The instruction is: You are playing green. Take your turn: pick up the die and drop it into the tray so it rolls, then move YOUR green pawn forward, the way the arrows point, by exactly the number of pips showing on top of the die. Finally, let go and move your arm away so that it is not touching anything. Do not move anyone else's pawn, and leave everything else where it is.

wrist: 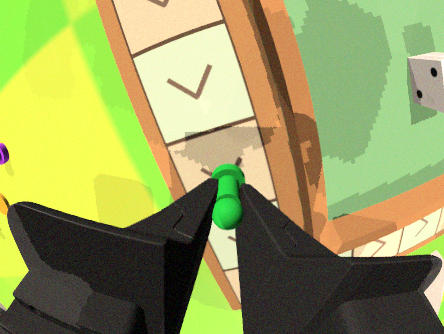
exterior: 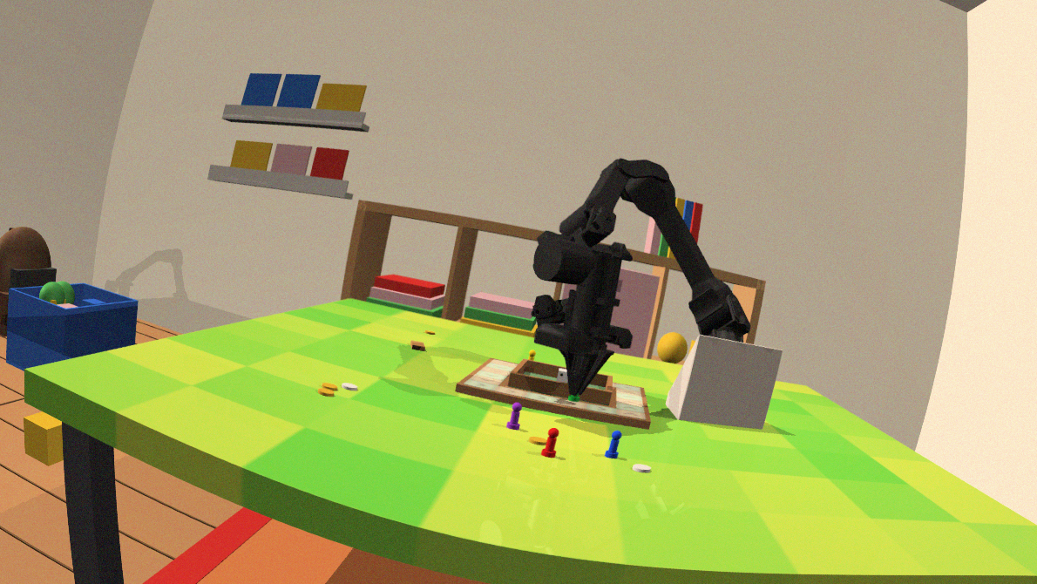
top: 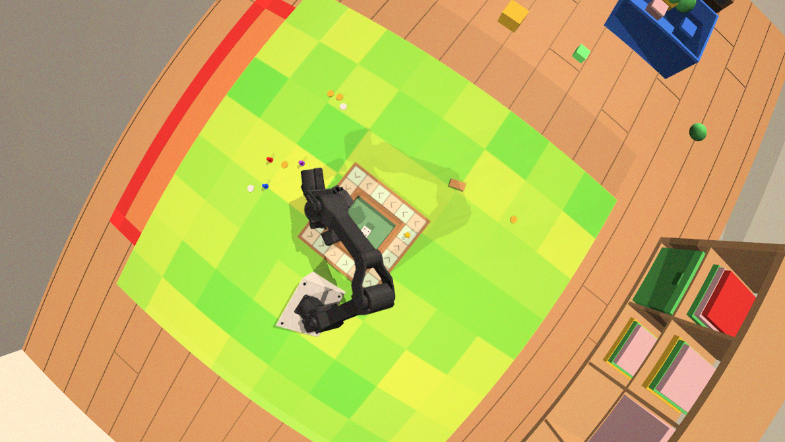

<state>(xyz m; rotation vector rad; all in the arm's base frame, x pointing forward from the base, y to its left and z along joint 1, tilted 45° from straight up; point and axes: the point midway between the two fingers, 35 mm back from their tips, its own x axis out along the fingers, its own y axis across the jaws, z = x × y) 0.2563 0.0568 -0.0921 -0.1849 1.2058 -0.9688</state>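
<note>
The green tray lies 110 mm to the right of my gripper tip, 20 mm below it and 20 mm ahead of it. Round my gripper tip: purple pawn: 160 mm to the left, 80 mm ahead, 10 mm below; then green pawn: 10 mm above; then white die: 120 mm to the right, 10 mm ahead.
</note>
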